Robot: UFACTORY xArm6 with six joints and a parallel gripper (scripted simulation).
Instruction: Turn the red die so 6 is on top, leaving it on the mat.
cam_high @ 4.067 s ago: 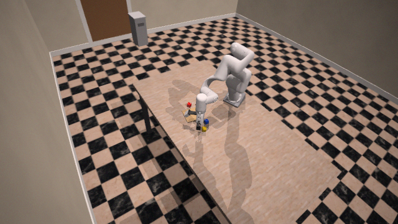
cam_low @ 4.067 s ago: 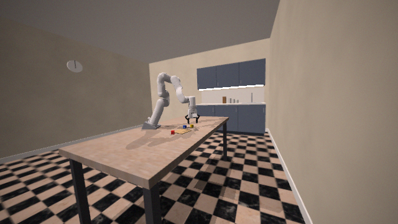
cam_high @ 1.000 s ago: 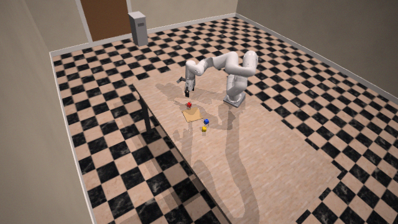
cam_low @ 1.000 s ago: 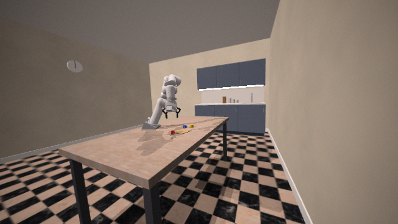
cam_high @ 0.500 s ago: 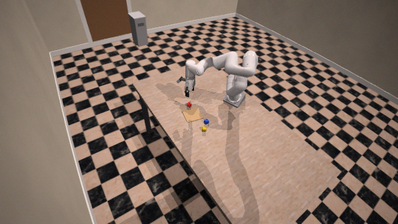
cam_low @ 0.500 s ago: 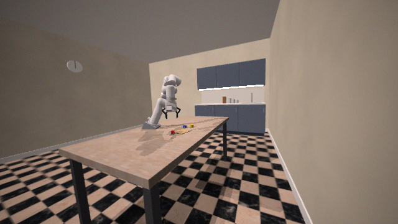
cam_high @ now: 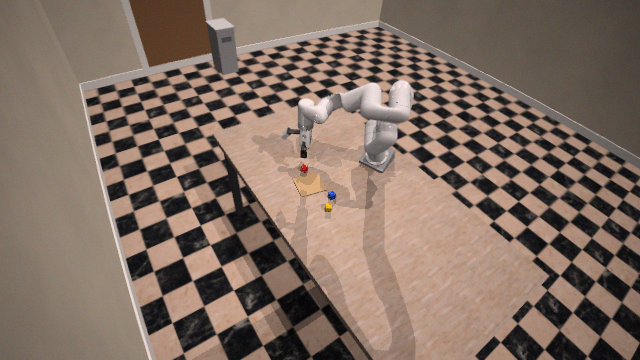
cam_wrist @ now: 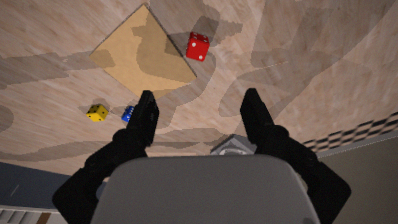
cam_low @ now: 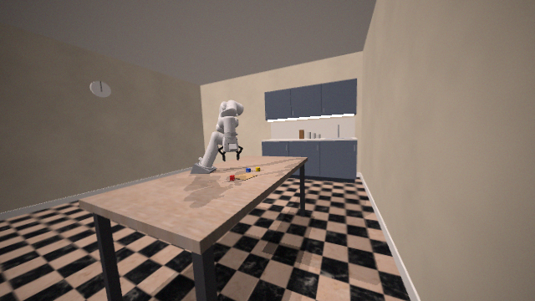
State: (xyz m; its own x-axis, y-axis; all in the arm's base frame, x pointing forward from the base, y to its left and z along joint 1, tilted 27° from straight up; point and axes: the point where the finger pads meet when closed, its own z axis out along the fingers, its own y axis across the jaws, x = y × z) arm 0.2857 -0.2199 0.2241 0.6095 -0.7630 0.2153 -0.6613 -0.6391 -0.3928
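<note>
Right now my hand is 13 cm above the red die. Round my hand: tan mat: 14 cm below, 9 cm to the left, 4 cm ahead; then yellow die: 28 cm to the left, 13 cm below, 8 cm ahead; then blue die: 24 cm to the left, 13 cm below, 1 cm ahead.
</note>
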